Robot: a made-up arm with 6 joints.
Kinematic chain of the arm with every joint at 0, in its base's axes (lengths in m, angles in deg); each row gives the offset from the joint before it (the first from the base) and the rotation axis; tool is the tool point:
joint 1: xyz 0 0 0.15 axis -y
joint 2: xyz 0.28 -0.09 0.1 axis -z
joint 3: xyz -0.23 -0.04 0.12 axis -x
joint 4: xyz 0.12 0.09 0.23 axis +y
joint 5: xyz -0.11 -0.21 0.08 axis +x
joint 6: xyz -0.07 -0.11 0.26 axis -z
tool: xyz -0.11 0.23 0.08
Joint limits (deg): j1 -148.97..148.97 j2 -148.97..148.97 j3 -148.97..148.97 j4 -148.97..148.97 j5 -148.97..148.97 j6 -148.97..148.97
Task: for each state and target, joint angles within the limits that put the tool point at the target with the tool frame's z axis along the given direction. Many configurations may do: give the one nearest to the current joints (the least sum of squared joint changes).
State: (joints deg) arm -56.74 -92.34 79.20 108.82 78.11 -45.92
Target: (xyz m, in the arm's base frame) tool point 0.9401 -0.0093 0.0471 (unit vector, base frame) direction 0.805 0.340 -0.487
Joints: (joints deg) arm -85.82 -138.58 43.94 124.44 102.84 -34.09
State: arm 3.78 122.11 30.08 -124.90 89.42 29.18
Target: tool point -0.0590 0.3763 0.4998 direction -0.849 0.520 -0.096
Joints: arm 4.93 118.79 0.13 -119.34 87.08 66.94
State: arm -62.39 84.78 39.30 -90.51 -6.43 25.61
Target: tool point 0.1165 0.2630 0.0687 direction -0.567 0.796 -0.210
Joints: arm -49.61 63.43 73.39 -89.92 -36.39 17.56
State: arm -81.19 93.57 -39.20 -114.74 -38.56 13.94
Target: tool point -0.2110 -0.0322 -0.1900 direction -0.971 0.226 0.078
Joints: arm -123.27 139.34 6.42 -148.97 -13.17 19.76
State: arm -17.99 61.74 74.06 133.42 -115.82 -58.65
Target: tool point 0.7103 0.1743 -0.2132 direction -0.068 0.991 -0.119
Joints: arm -59.41 16.33 28.29 148.97 -114.46 -77.13
